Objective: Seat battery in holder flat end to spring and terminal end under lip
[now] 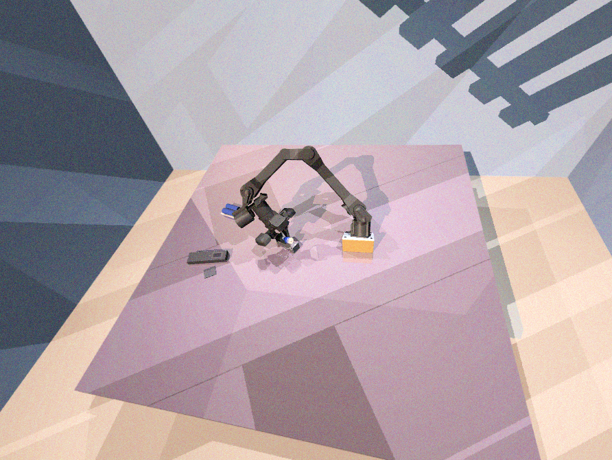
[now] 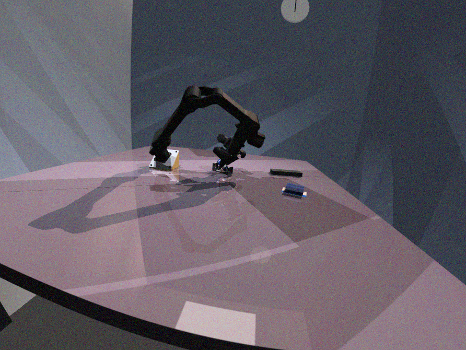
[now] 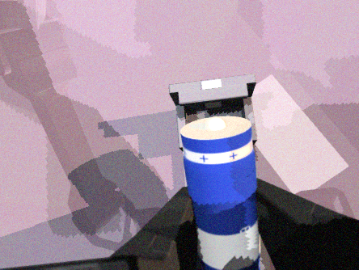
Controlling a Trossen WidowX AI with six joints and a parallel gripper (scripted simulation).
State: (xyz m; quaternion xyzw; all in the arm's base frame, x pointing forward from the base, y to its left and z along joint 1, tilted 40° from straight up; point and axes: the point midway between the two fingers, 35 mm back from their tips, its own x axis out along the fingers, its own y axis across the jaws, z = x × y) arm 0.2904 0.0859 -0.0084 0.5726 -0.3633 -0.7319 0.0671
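Right now my gripper tip is 10 mm below the cream battery. The rest, counted from my gripper tip: dark remote-like block (300 mm ahead, 140 mm to the left, 10 mm below); dark chip (260 mm ahead, 200 mm to the left, 20 mm below); white tray (330 mm ahead, 110 mm to the right, 10 mm below).
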